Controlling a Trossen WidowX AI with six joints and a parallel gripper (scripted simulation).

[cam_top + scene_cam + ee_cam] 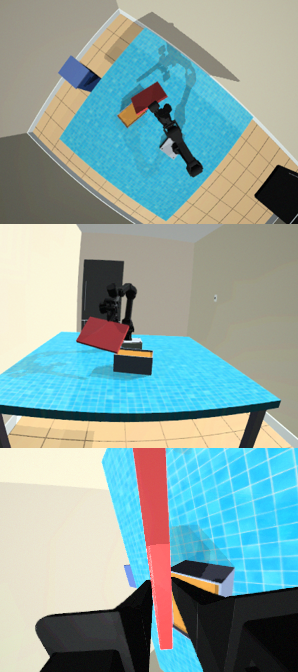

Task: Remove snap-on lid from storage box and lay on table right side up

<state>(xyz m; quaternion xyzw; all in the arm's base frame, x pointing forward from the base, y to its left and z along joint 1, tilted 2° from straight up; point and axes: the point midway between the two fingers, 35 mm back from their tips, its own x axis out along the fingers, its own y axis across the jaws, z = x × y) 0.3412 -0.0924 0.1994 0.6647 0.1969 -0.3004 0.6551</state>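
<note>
Now: the red lid 6 cm ahead of my gripper tip, 2 cm to the right of it and 5 cm below it. Round my gripper tip: storage box: 7 cm ahead, 15 cm to the left, 19 cm below.
</note>
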